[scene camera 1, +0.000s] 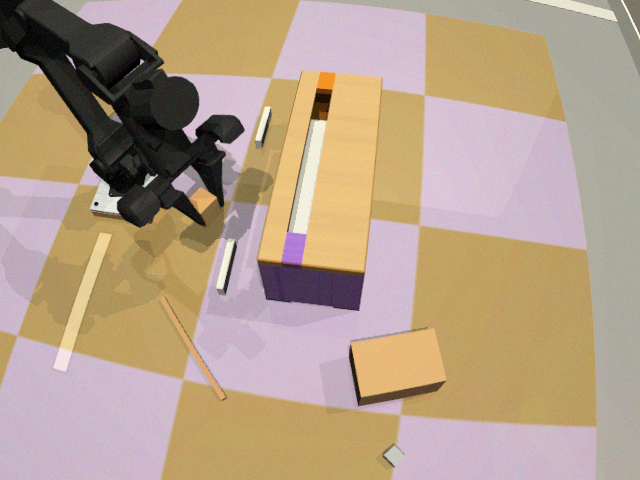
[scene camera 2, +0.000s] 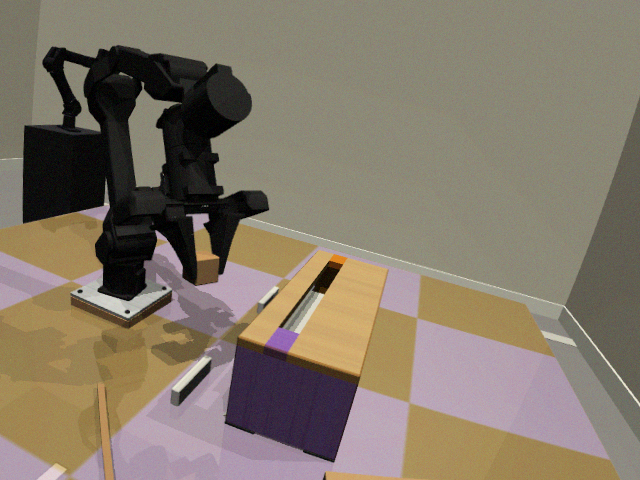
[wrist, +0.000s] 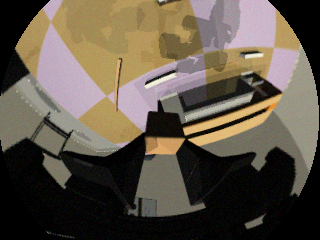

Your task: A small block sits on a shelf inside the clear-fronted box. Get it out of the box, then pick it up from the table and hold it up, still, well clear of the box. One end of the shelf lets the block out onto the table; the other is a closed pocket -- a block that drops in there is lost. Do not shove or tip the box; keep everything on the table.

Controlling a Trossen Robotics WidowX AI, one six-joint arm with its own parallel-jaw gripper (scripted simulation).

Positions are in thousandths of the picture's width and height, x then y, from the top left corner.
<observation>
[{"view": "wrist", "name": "my gripper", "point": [502,569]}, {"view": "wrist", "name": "tan block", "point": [514,565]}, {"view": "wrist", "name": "long box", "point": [664,469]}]
</observation>
